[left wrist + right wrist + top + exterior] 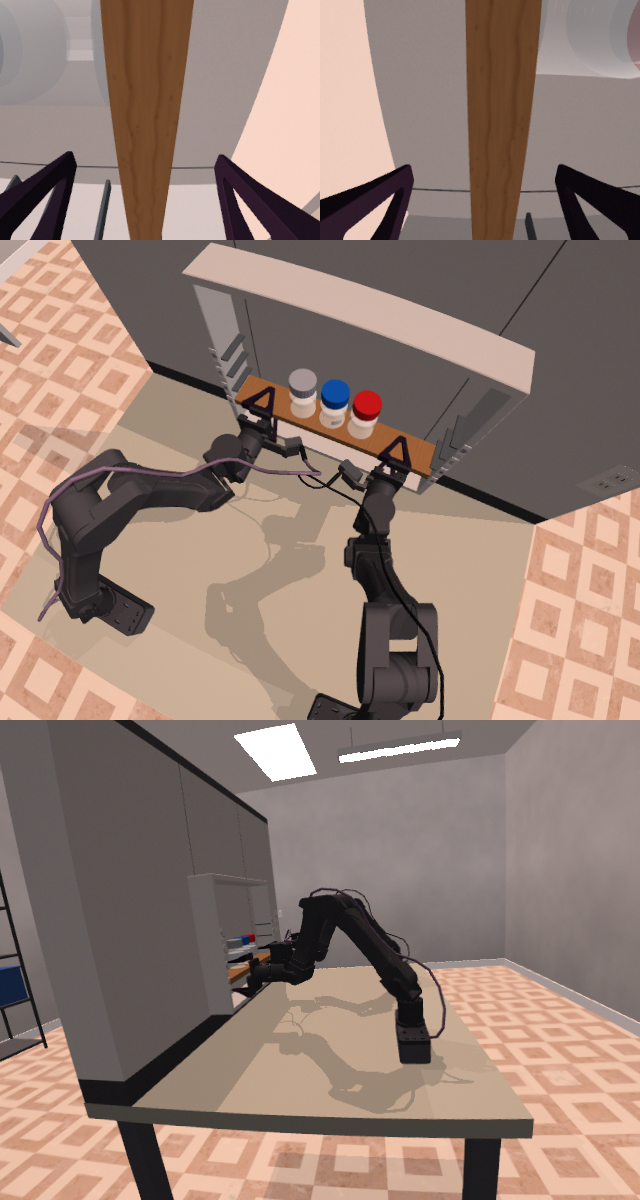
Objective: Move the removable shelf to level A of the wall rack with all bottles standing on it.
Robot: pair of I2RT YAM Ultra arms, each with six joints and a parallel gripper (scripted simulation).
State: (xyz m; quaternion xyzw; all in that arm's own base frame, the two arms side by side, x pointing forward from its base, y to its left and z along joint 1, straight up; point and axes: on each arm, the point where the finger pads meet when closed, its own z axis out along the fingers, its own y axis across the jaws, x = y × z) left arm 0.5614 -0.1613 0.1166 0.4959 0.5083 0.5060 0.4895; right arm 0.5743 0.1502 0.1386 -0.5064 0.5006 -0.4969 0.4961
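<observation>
The red-capped bottle lies 10 mm ahead of my right hand, 90 mm to the left of it and 60 mm above it. The rest, counted from my right hand: blue-capped bottle: 160 mm to the left, 60 mm above; shelf: 150 mm to the left; white wall rack: 150 mm to the left, 120 mm above.
Now: the grey-capped bottle 1 cm ahead of my left hand, 7 cm to the right of it and 6 cm above it. From my left hand the other things lie so: blue-capped bottle 1 cm ahead, 14 cm to the right, 6 cm above; then shelf 1 cm ahead, 15 cm to the right; then white wall rack 1 cm ahead, 15 cm to the right, 11 cm above.
</observation>
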